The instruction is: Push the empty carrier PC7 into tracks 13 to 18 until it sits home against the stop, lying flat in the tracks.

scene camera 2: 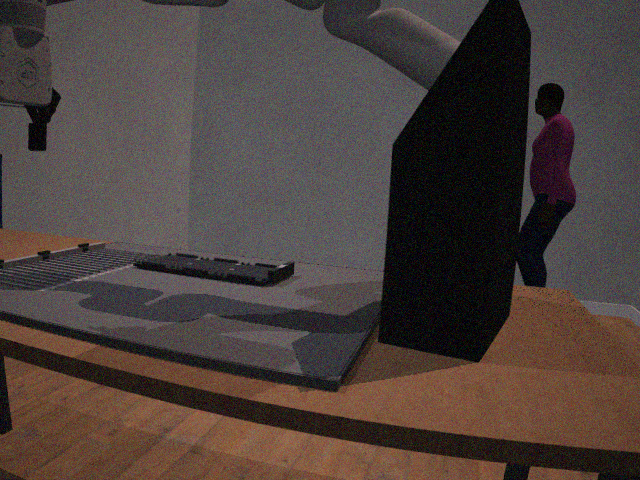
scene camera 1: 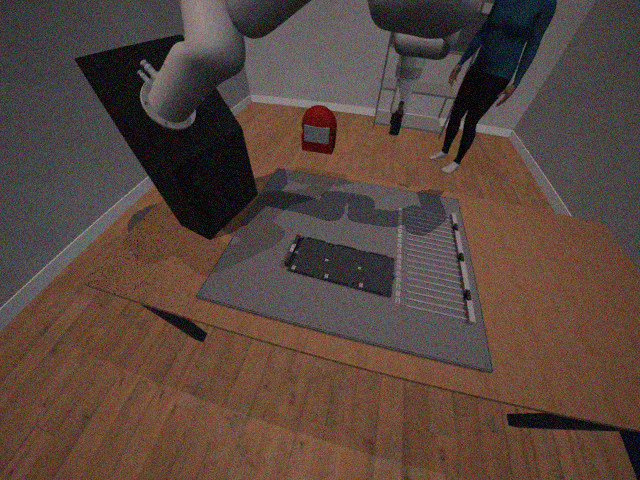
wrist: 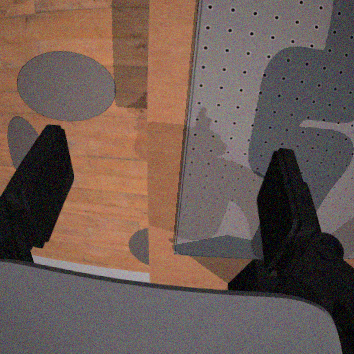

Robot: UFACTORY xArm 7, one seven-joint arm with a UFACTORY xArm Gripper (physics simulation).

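Seen in the pictures: gripper, fingertip midpoint: [scene camera 2: 12, 150] [scene camera 1: 393, 129] [wrist: 165, 161]; arm's base, link origin: [scene camera 2: 473, 85] [scene camera 1: 169, 105].
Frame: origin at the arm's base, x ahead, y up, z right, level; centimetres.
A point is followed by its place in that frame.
A dark flat carrier [scene camera 1: 341, 268] @[x 49.5, y -36.4, z 16.4 cm] [scene camera 2: 217, 269] @[x 47.2, y -36.3, z 12.5 cm], taken as PC7, lies on the grey board [scene camera 1: 248, 284] @[x 23.6, y -37.4, z 26.6 cm] [scene camera 2: 222, 343] @[x 30.1, y -37.4, z -25.3 cm] [wrist: 225, 82] @[x 53.1, y -37.4, z -25.1 cm]. Its right end in scene view 1 is at the entry edge of the tracks [scene camera 1: 433, 280] @[x 77.8, y -37.4, z 14.7 cm] [scene camera 2: 77, 266] @[x 76.9, y -37.4, z 4.4 cm]; whether it touches them I cannot tell. The stop bar [scene camera 1: 464, 279] @[x 86.6, y -35.8, z 13.6 cm] with dark blocks runs along the tracks' far end. The track numbers are too small to read. My gripper [scene camera 1: 395, 131] @[x 60.5, y -13.8, z -30.1 cm] [scene camera 2: 37, 147] [wrist: 165, 161] @[x 60.5, y -13.8, z -30.1 cm] is open and empty, high up and away from the carrier. The carrier does not show in the wrist view.
A tall black block [scene camera 1: 222, 175] @[x 7.6, y -21.0, z -0.8 cm] [scene camera 2: 449, 222] @[x 3.1, y -20.7, z -15.9 cm] carries the arm's base beside the board. A red object [scene camera 1: 318, 130] stands beyond the board. A person in blue [scene camera 1: 480, 77] stands at the back; another in pink [scene camera 2: 553, 160] stands behind the block.
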